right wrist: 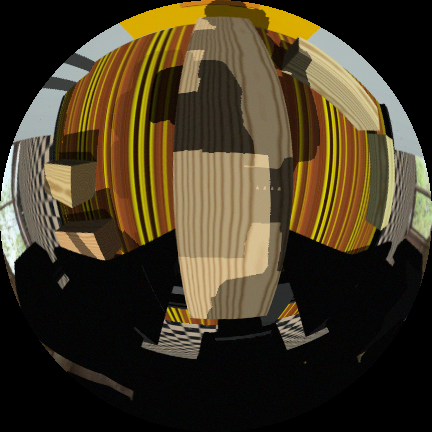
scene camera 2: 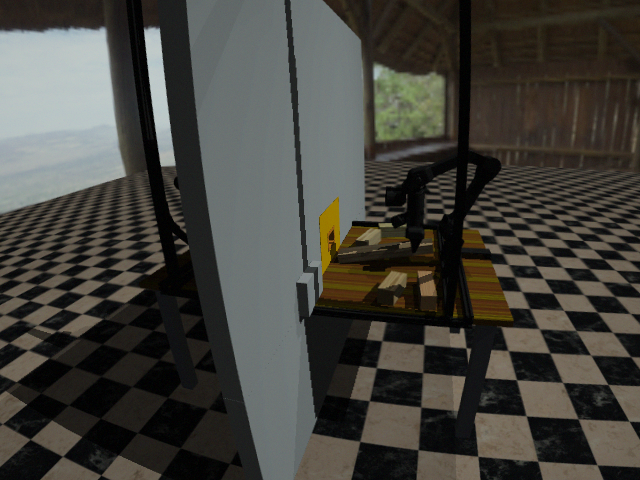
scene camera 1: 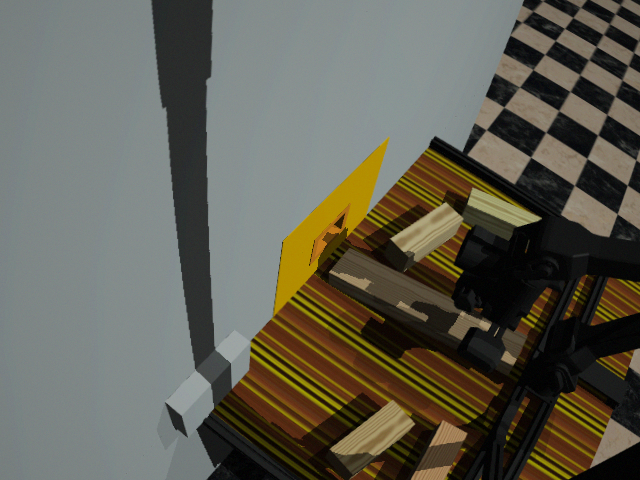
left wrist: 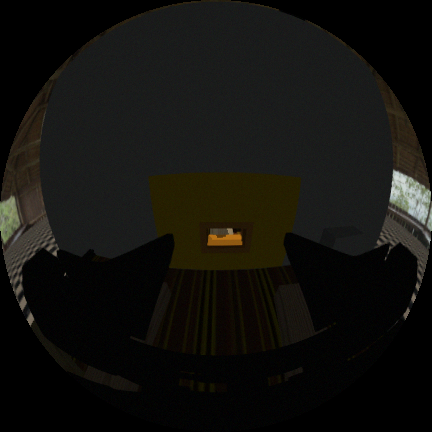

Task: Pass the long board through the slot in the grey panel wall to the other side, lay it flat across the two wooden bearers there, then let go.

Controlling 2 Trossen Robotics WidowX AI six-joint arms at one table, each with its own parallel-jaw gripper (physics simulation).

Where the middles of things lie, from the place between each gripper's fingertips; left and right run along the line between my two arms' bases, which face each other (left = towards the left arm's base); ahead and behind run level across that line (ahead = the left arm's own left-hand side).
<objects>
Right now the grey block (scene camera 1: pixel 193 401) is 320 mm behind my right hand, 330 mm to the left of it and 10 mm below it.
I see my left gripper 31 cm past the grey block, 16 cm to the left of it and 12 cm above it.
</objects>
